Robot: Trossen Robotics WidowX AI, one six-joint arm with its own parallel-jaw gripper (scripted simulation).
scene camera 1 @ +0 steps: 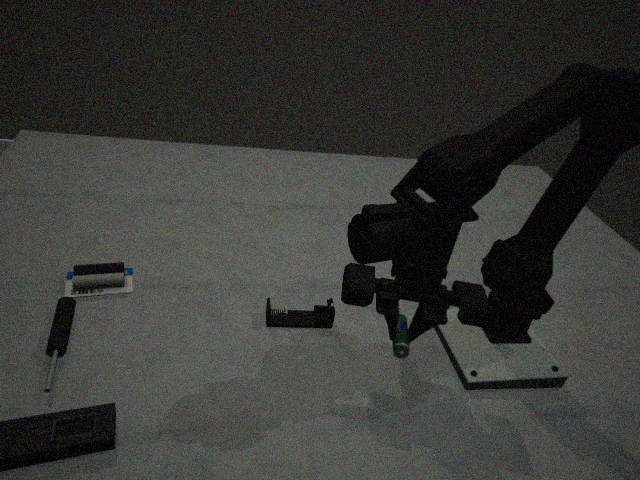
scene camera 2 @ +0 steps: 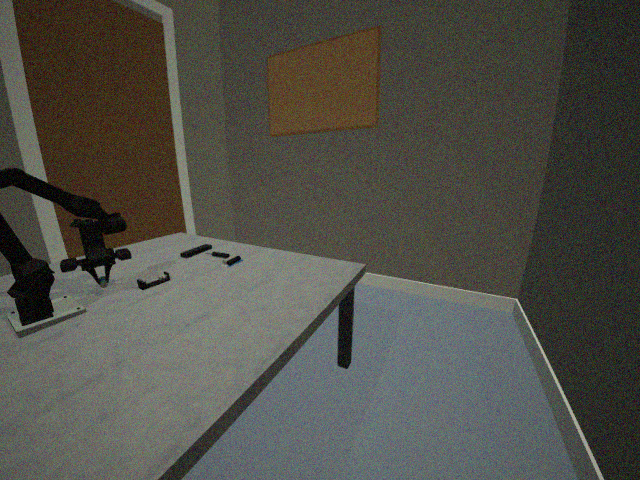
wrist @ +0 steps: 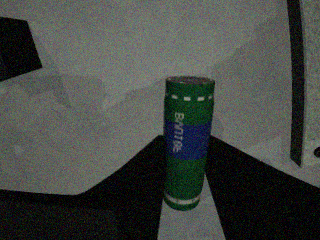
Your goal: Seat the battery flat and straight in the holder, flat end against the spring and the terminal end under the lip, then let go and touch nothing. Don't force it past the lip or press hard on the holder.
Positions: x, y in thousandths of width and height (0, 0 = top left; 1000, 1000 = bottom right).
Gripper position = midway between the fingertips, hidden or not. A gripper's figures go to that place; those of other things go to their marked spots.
My gripper (scene camera 1: 624, 707): 0.73 m from the lens. A card (scene camera 1: 137, 584) is 0.81 m from the lens. A screwdriver (scene camera 1: 91, 709): 0.72 m from the lens. The marked spots on the card and the screwdriver are 0.12 m apart.
